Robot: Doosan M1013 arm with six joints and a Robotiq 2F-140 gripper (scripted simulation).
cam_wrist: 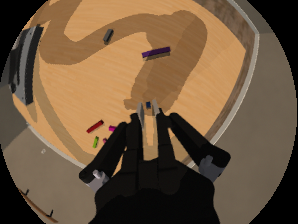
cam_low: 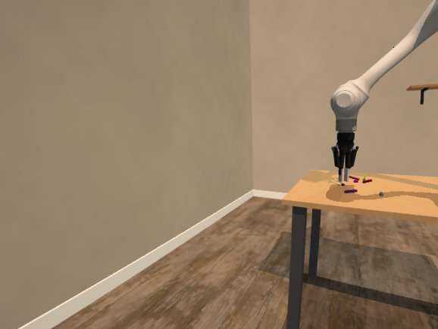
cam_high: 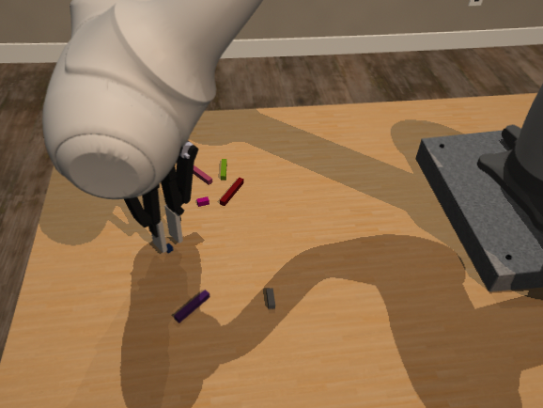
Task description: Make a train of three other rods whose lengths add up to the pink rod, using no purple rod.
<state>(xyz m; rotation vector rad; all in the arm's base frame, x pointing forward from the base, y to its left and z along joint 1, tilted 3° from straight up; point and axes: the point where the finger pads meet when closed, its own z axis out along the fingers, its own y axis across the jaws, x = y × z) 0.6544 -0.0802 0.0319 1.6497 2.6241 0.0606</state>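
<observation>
Now: hand 50 mm above the blue rod. From my hand the other things lie so: magenta rod 70 mm behind, 90 mm to the right, 50 mm below; then purple rod 10 mm behind, 120 mm to the left, 50 mm below; then red rod 130 mm behind, 100 mm to the right, 50 mm below.
</observation>
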